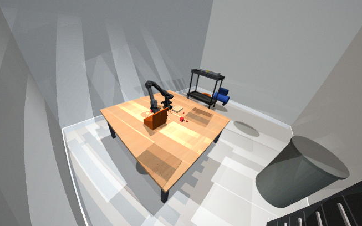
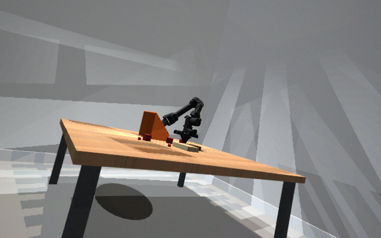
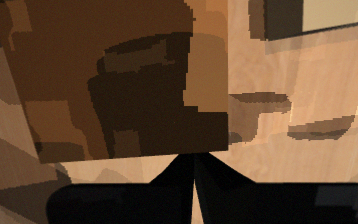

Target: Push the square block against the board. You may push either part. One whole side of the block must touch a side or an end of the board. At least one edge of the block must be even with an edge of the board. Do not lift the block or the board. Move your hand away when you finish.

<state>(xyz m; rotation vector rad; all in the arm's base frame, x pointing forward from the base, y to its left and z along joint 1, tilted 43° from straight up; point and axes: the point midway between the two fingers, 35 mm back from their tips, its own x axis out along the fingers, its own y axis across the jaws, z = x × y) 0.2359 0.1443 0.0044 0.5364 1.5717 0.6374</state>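
The square block lies 6 cm ahead of my gripper tip, 4 cm to the left of it and 1 cm above it. From my gripper tip the other things lie so: board: 15 cm ahead, 8 cm to the right, 1 cm above.
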